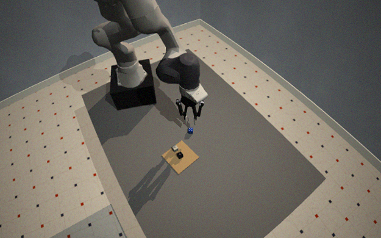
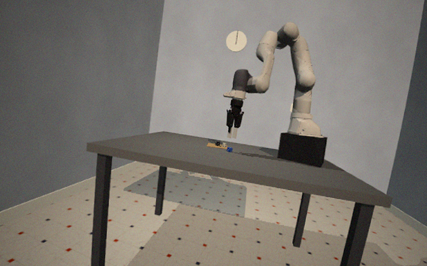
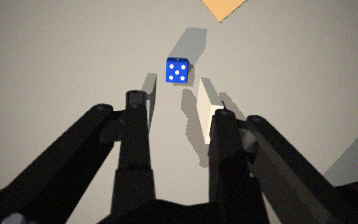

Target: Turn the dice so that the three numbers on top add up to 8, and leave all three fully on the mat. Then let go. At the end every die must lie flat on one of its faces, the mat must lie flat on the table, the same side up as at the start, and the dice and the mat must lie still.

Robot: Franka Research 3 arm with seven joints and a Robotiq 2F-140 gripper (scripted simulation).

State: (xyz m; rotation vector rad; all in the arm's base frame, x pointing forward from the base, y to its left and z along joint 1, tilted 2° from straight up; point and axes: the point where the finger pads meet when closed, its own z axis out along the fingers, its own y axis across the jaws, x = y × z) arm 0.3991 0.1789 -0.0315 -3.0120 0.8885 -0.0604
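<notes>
Right now the blue die is 110 mm below my hand. From my hand the other things lie so: black die: 110 mm ahead, 120 mm to the right, 100 mm below; white die: 60 mm ahead, 130 mm to the right, 100 mm below; tan mat: 110 mm ahead, 120 mm to the right, 120 mm below.
</notes>
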